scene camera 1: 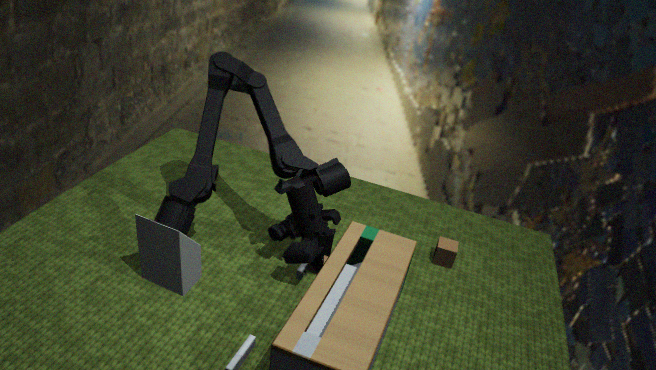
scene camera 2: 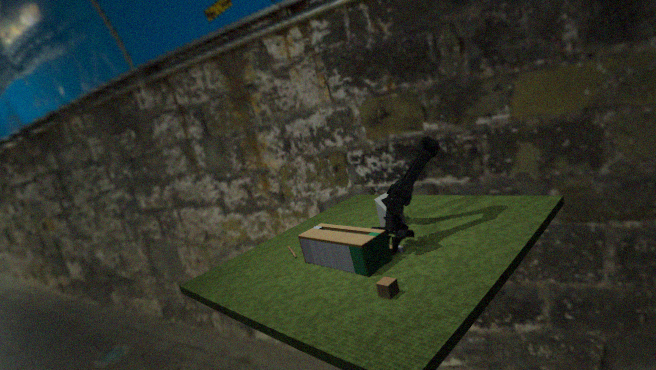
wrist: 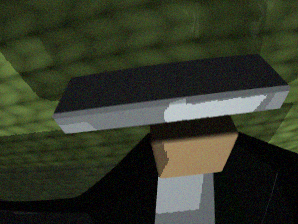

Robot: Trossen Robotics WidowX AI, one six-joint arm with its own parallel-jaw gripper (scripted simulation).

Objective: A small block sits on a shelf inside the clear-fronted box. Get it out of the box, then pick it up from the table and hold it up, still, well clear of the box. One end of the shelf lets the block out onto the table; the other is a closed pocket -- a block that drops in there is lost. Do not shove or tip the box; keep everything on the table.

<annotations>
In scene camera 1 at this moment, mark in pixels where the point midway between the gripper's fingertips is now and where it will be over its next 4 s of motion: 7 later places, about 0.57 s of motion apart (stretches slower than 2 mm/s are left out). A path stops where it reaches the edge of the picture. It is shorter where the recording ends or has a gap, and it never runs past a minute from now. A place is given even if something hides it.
My gripper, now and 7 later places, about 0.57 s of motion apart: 323, 268; 326, 252; 323, 246; 318, 245; 314, 242; 310, 238; 308, 233; 306, 226
</annotations>
